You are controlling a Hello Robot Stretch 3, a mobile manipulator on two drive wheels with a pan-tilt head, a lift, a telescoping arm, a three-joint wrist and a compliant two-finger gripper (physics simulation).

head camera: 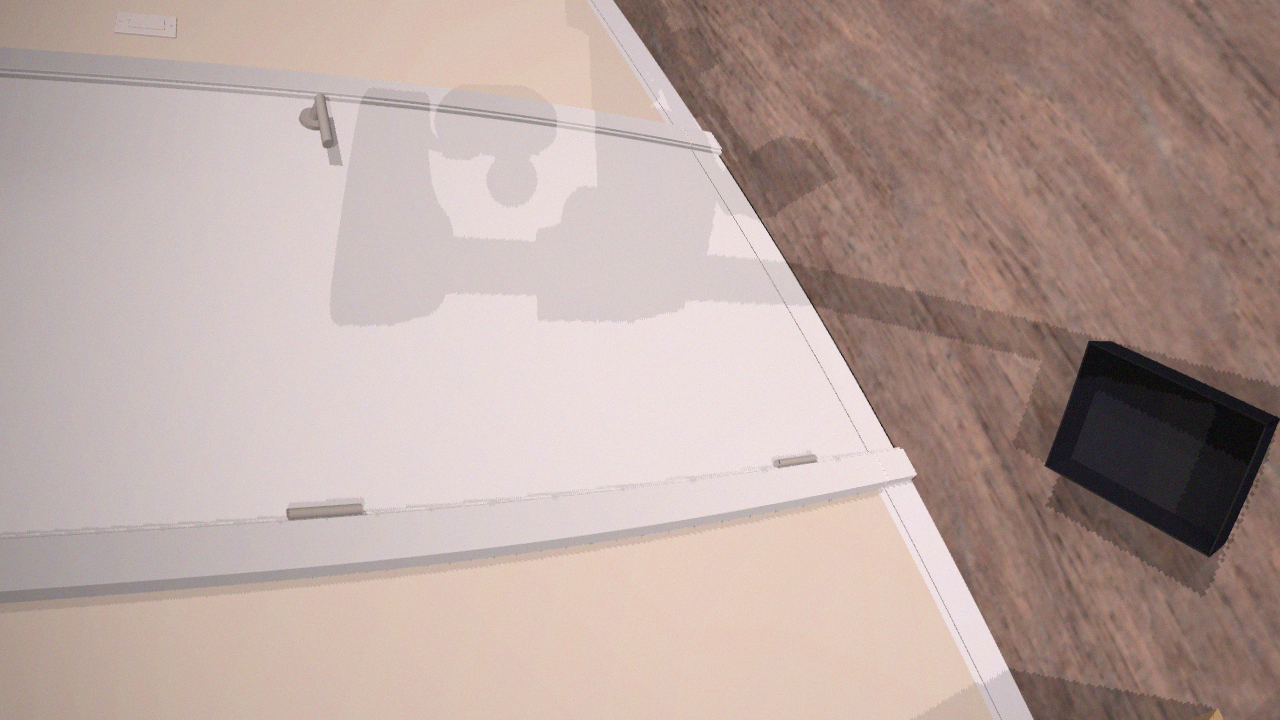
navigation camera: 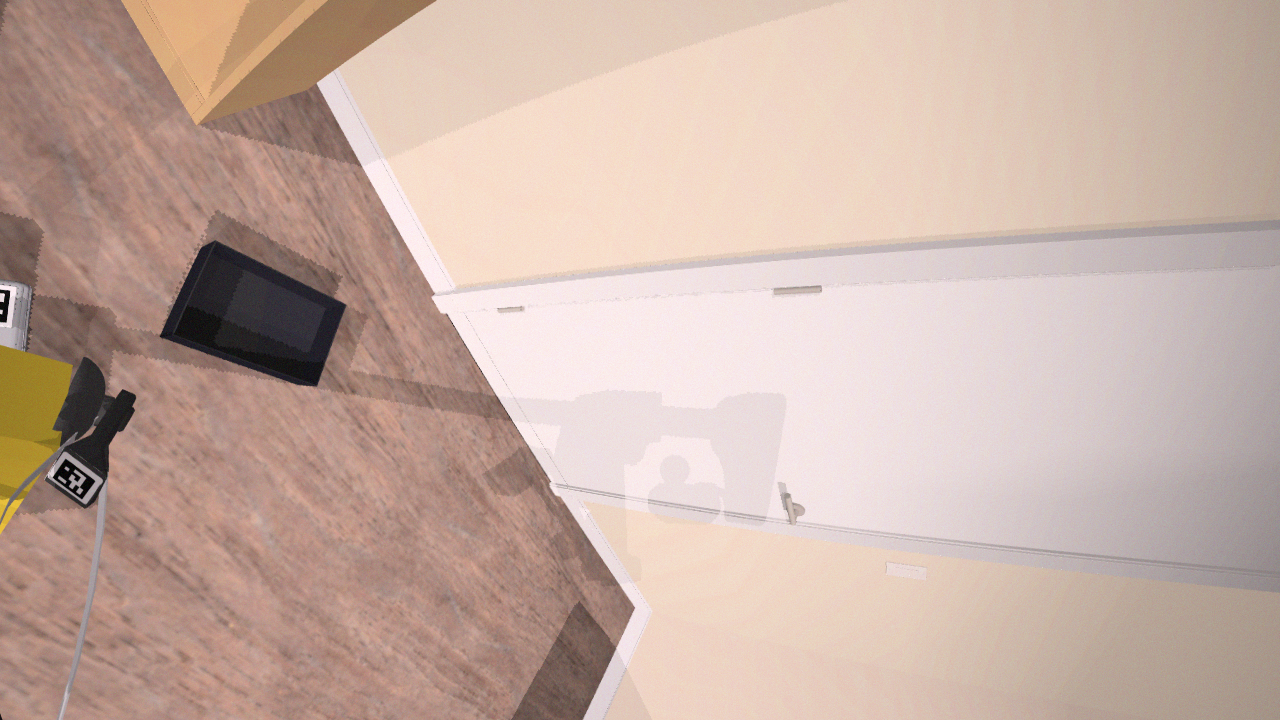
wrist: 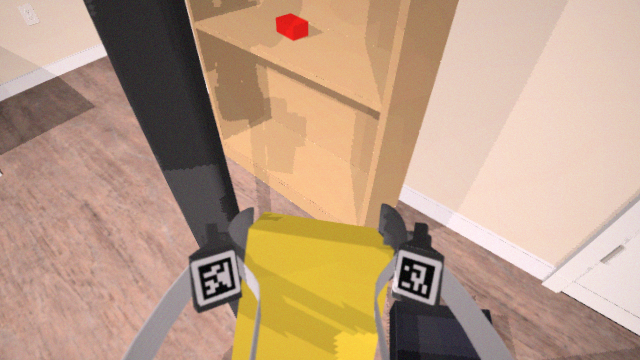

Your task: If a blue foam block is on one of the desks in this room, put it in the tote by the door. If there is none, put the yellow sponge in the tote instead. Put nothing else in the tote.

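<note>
My gripper point(wrist: 316, 230) is shut on a yellow sponge point(wrist: 312, 280) point(navigation camera: 31, 385), with one fingertip against each side of it. In the navigation view the sponge and part of the gripper are at the left edge, above the floor. The black tote point(head camera: 1129, 503) point(navigation camera: 329, 347) point(wrist: 420, 311) stands on the floor near the door, open side up, and nothing shows inside it in the head view. In the wrist view the tote is at the lower right, partly hidden behind the right finger. No blue foam block and no desk top shows in these views.
A wooden bookcase point(wrist: 425, 100) point(navigation camera: 268, 62) stands beyond the gripper, with a red block point(wrist: 292, 27) on a shelf. A dark upright post point(wrist: 160, 100) is left of the gripper. The white door point(head camera: 179, 313) point(navigation camera: 895, 402) is closed in the wall beside the tote.
</note>
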